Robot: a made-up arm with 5 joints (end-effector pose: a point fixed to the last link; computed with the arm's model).
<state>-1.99 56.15 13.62 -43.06 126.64</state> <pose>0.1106 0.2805 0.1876 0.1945 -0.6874 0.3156 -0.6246</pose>
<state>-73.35 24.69 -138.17 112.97 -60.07</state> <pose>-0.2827 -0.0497 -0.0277 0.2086 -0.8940 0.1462 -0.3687</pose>
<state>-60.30 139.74 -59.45 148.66 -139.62</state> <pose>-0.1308 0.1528 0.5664 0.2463 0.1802 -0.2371 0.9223</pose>
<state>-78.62 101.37 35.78 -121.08 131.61</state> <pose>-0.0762 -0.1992 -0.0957 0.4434 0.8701 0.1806 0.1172</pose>
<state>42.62 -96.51 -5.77 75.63 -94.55</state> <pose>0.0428 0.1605 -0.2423 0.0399 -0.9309 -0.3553 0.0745</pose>
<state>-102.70 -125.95 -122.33 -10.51 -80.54</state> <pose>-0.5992 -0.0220 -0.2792 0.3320 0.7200 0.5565 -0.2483</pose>
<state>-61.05 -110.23 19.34 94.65 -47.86</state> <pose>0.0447 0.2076 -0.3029 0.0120 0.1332 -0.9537 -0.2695</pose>
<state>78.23 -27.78 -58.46 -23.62 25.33</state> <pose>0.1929 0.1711 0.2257 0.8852 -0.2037 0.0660 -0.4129</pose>
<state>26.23 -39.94 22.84 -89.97 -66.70</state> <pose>0.1520 -0.1877 -0.0722 0.8624 0.4240 0.1555 0.2286</pose>
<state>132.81 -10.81 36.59 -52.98 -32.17</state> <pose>-0.0950 0.2127 0.0656 0.3605 0.3603 -0.1198 -0.8520</pose>
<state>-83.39 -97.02 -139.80 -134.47 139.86</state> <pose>-0.3628 0.3461 -0.5956 0.0938 0.2092 -0.8270 -0.5134</pose>
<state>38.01 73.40 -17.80 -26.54 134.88</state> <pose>0.3212 0.2504 0.2765 0.1811 -0.5252 0.5479 -0.6254</pose>
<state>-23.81 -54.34 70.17 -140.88 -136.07</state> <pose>0.2431 0.1248 -0.2640 0.0291 0.7832 -0.1605 0.6000</pose>
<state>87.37 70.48 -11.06 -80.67 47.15</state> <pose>0.1616 -0.1323 -0.0361 0.1844 0.3234 0.9081 -0.1916</pose>
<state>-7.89 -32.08 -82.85 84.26 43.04</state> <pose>0.0275 0.0746 -0.2572 0.5564 0.5366 -0.4501 0.4471</pose>
